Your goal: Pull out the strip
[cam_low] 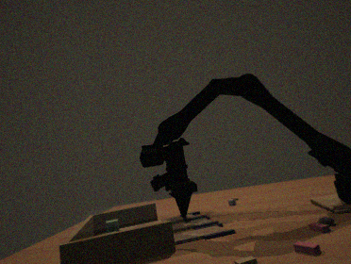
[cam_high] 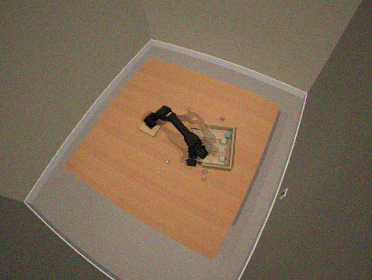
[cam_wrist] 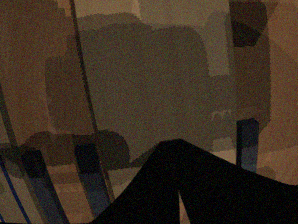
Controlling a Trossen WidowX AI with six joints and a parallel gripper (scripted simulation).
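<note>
The cube lies 15 cm to the right of my gripper tip and 12 cm behind it. Also, from my gripper tip: strip (8 cm ahead, 5 cm to the left).
</note>
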